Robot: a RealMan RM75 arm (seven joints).
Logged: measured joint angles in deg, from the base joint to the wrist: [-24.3, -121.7, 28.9, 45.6, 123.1, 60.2, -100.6]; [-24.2, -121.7, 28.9, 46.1, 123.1, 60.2, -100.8]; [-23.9, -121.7, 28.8, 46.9, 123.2, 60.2, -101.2]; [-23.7, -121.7, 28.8, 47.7, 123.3, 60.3, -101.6]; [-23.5, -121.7, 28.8, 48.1, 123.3, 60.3, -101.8]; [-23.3, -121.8, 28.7, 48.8, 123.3, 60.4, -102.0]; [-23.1, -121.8, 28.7, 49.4, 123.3, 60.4, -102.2]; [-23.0, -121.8, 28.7, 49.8, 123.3, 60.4, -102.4]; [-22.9, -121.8, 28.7, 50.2, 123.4, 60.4, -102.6]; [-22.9, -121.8, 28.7, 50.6, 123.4, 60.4, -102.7]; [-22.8, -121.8, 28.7, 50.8, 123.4, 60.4, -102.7]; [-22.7, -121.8, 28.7, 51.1, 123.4, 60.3, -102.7]
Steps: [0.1, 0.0, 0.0, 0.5, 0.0, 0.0, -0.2]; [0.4, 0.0, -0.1, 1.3, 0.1, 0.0, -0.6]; [0.6, 0.0, -0.1, 2.1, 0.2, 0.1, -1.0]; [0.8, 0.0, -0.1, 2.5, 0.2, 0.1, -1.2]; [1.0, -0.1, -0.2, 3.2, 0.2, 0.2, -1.4]; [1.2, -0.1, -0.2, 3.8, 0.2, 0.2, -1.6]; [1.3, -0.1, -0.2, 4.2, 0.2, 0.2, -1.8]; [1.4, -0.1, -0.2, 4.6, 0.3, 0.2, -2.0]; [1.4, -0.1, -0.2, 5.0, 0.3, 0.2, -2.1]; [1.5, -0.1, -0.2, 5.2, 0.3, 0.2, -2.1]; [1.6, -0.1, -0.2, 5.5, 0.3, 0.1, -2.1]
